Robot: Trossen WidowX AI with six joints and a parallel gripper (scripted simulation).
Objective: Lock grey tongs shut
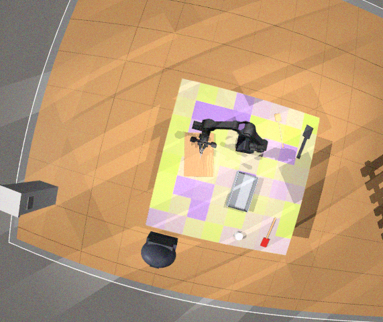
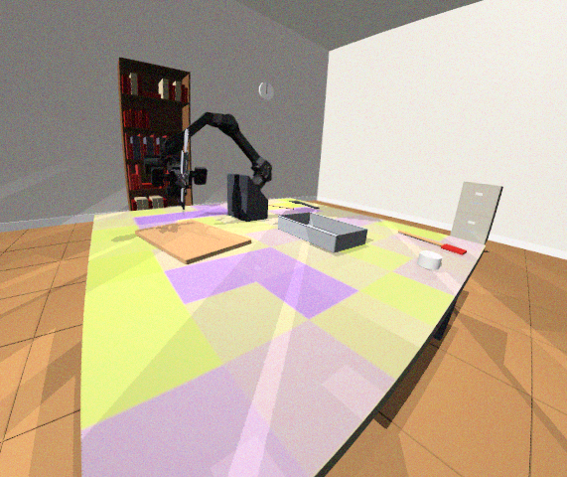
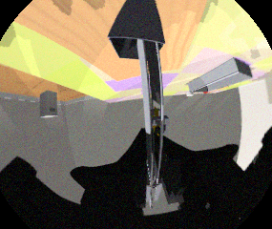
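My gripper tip is 17 cm above the wooden board. The rest, counted from my gripper tip: red spatula (61 cm ahead, 71 cm to the left, 17 cm below); then white cup (64 cm ahead, 44 cm to the left, 16 cm below); then roasting tin (25 cm ahead, 40 cm to the left, 15 cm below).
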